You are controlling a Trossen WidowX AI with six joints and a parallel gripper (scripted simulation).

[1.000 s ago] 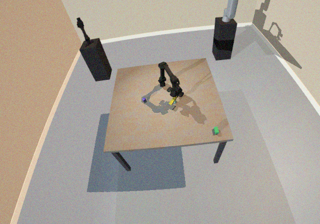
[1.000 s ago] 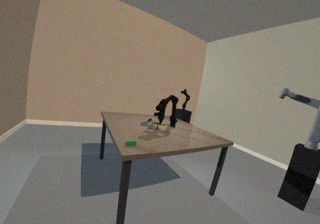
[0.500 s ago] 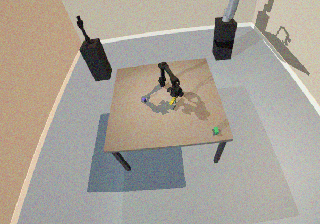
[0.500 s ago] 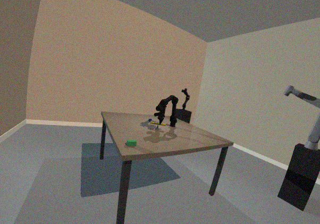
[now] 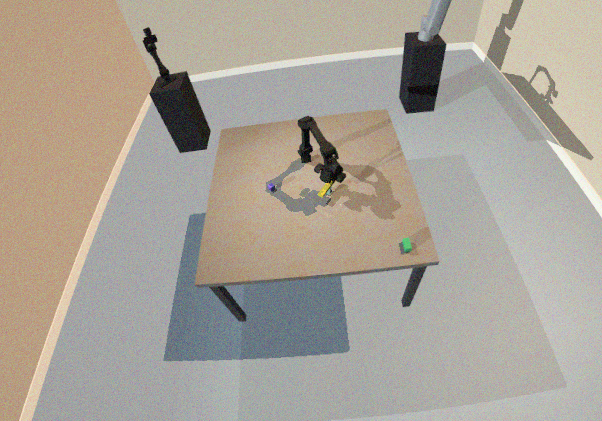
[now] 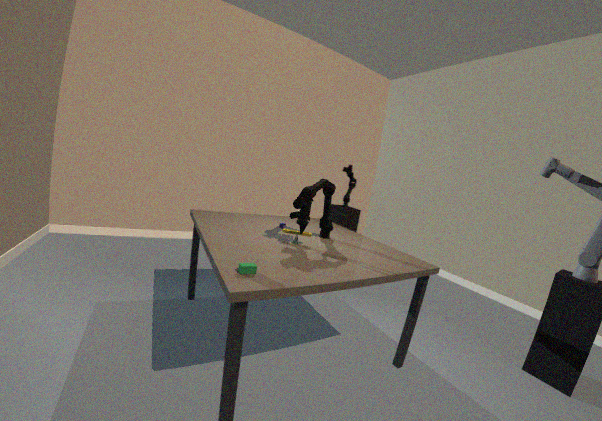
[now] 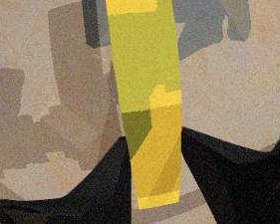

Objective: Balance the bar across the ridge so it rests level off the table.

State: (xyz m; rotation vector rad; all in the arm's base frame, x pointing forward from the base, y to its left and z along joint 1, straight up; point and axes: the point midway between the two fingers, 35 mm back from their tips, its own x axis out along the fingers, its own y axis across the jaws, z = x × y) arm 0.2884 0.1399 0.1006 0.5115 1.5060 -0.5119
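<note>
My gripper tip is now 20 mm short of the yellow bar and 20 mm to the left of it. Round my gripper tip: green block (450 mm ahead, 360 mm to the left, 50 mm below); then purple cube (60 mm behind, 370 mm to the right, 50 mm below).
</note>
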